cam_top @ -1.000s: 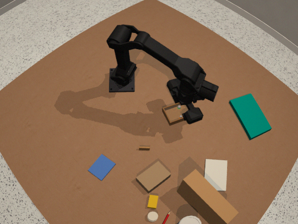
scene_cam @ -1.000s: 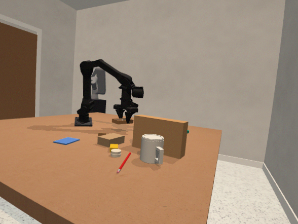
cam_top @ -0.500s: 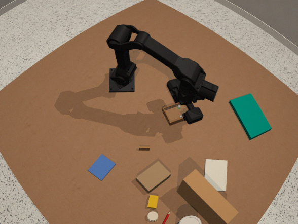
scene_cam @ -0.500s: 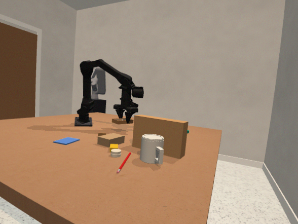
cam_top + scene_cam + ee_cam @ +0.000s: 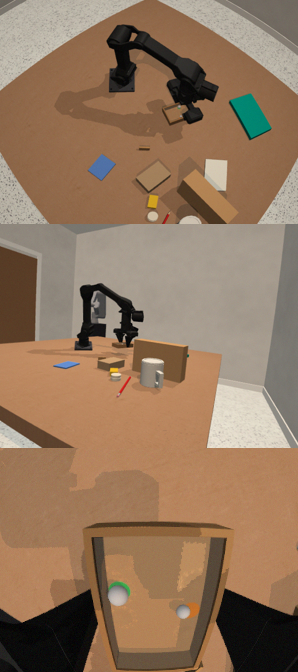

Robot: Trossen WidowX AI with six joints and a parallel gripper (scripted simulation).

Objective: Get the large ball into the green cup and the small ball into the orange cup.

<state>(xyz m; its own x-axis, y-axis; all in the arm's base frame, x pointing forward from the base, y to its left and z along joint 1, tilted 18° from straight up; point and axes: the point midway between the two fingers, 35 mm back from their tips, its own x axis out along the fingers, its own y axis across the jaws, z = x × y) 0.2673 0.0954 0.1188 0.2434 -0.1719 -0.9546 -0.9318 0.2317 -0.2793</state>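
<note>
Now: the wooden puzzle 30 mm below my hand and 10 mm to the right of it. Round my hand: green slab: 280 mm to the left, 190 mm ahead, 80 mm below; then white slab: 280 mm ahead, 90 mm below, 50 mm to the right; then tan box: 240 mm to the right, 130 mm ahead, 70 mm below.
</note>
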